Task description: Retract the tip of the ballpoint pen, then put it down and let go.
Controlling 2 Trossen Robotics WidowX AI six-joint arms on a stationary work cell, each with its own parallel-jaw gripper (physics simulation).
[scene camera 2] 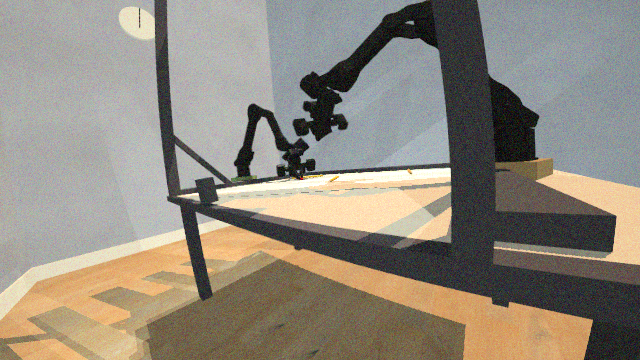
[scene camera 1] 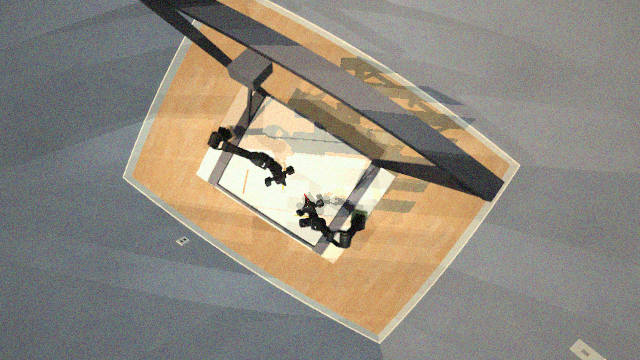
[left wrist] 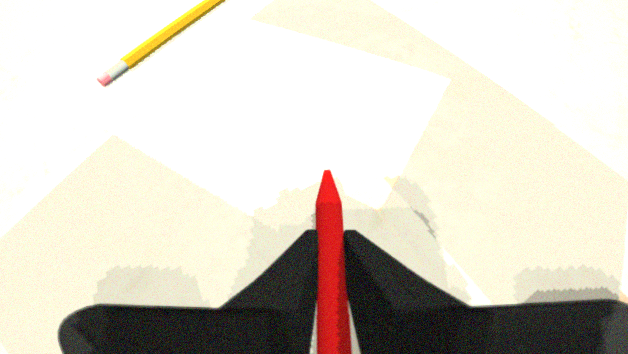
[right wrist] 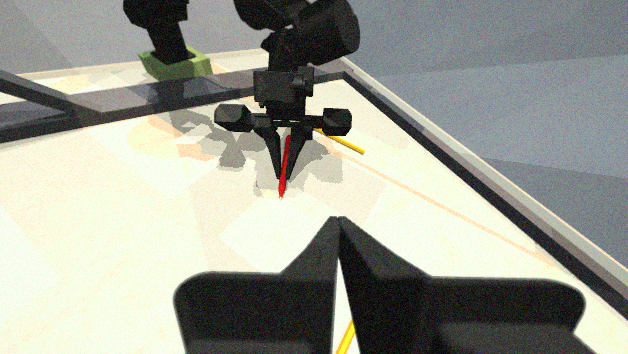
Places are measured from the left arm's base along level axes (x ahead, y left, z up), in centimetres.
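Pixels of known places: left gripper, between the fingertips: (scene camera 2: 301,178) (scene camera 1: 306,197) (left wrist: 330,241) (right wrist: 283,179); right gripper, between the fingertips: (scene camera 2: 317,140) (scene camera 1: 286,185) (right wrist: 336,224); left arm's base, origin of its link: (scene camera 2: 244,176) (scene camera 1: 359,218) (right wrist: 174,55); right arm's base, origin of its link: (scene camera 2: 514,160) (scene camera 1: 227,134).
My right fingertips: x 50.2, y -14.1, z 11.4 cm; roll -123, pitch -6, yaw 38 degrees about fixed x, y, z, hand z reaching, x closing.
Note:
Ahead of a thing's pixels: the offset from my right fingertips to its top centre.
The red ballpoint pen {dy +10.8, dx -14.5, dz -14.1 cm} (scene camera 1: 306,197) (scene camera 2: 301,178) (left wrist: 330,280) (right wrist: 285,162) is between the left gripper's fingers, its tapered red end sticking out past the fingertips. My left gripper (scene camera 1: 308,202) (left wrist: 330,241) (right wrist: 283,179) is shut on the pen, low at the table top. Whether the pen touches the table is hard to tell. The pen's rear end is cut off in the left wrist view, and its writing tip is too small to make out. My right gripper (scene camera 1: 284,184) (scene camera 2: 321,138) (right wrist: 336,224) is shut and empty, raised above the table.
A yellow pencil (left wrist: 172,32) (right wrist: 345,143) with a pink eraser lies beside the left gripper. Another yellow pencil {dy -1.2, dx +5.6, dz -14.4 cm} (scene camera 2: 334,178) (right wrist: 346,340) lies below the right gripper. An orange stick {dy +6.5, dx +32.6, dz -14.6 cm} (scene camera 1: 245,181) (scene camera 2: 409,171) lies farther off. A dark frame (scene camera 2: 470,150) edges the table.

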